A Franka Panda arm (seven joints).
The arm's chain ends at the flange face. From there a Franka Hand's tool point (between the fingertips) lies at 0.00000 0.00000 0.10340 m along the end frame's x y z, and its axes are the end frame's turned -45 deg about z.
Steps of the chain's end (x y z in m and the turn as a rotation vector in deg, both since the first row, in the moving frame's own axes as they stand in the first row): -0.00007, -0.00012, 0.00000, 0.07, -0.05, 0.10; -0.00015, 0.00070, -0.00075, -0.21, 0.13, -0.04; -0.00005, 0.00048, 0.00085, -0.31, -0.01, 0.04; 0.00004, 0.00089, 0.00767, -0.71, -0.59, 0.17; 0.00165, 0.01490, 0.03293, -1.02, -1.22, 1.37
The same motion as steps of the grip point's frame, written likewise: 0.00006, -0.00029, 0.00000, 0.08, 0.01, 0.10; -0.00070, 0.00082, -0.00075, -0.24, -0.06, -0.04; -0.00078, 0.00069, 0.00085, -0.21, -0.23, 0.04; -0.00226, 0.00081, 0.00766, -0.08, -0.92, 0.17; -0.01222, 0.01141, 0.03289, 0.14, -1.58, 1.37
